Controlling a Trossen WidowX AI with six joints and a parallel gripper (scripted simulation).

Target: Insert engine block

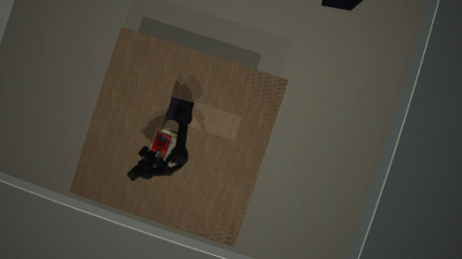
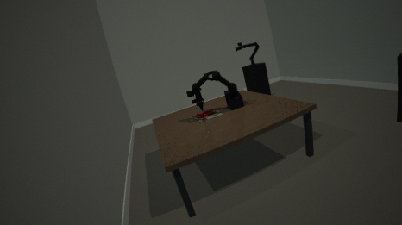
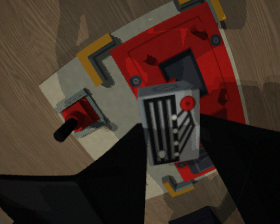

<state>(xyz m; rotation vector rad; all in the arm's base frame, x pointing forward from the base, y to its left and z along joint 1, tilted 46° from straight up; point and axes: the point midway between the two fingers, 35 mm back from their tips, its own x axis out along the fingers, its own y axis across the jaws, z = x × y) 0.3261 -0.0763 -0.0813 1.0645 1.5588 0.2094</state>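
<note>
Right now my gripper tip is 8 cm to the right of the grey bracket, 5 cm above it and 4 cm short of it. Round my gripper tip: engine block: 1 cm below.
</note>
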